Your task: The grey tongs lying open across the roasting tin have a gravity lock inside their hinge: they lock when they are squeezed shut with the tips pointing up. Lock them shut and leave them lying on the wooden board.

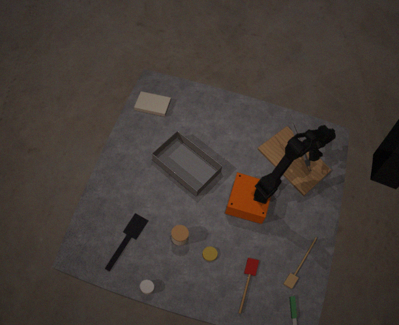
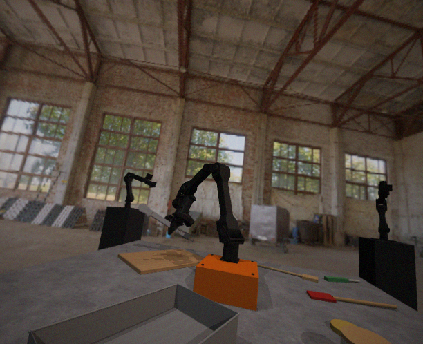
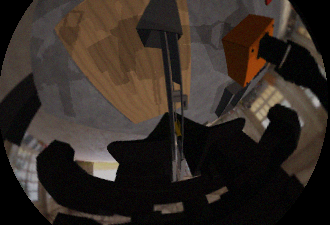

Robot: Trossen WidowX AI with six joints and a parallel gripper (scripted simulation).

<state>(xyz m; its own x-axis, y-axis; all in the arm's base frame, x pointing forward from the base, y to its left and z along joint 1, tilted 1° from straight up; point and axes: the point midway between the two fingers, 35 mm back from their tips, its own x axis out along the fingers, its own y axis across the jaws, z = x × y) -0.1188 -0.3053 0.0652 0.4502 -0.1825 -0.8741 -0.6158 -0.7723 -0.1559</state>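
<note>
The wooden board lies 20 mm behind my gripper tip, 10 mm to the right of it and 110 mm below it. From my gripper tip the other things lie so: red spatula 30 mm ahead, 710 mm to the left, 120 mm below; roasting tin 510 mm ahead, 240 mm to the left, 90 mm below; cream block 820 mm ahead, 60 mm to the right, 110 mm below.
</note>
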